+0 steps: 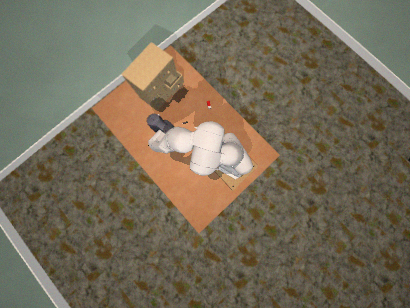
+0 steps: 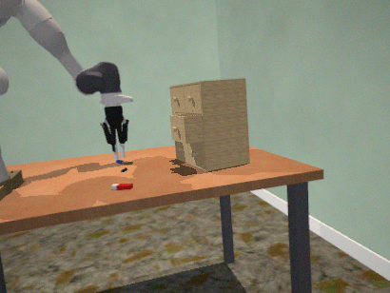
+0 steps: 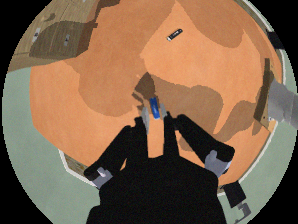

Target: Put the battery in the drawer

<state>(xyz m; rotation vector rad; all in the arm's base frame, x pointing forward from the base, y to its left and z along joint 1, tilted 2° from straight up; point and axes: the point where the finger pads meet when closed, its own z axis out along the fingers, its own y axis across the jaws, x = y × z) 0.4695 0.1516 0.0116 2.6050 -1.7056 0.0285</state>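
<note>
My hand is 50 mm above the blue AA battery. Round my hand: white cylinder 60 mm behind, 420 mm to the right, 50 mm below; small black piece 10 mm behind, 180 mm to the right, 50 mm below; drawer 260 mm ahead, 330 mm to the right, 80 mm above.
</note>
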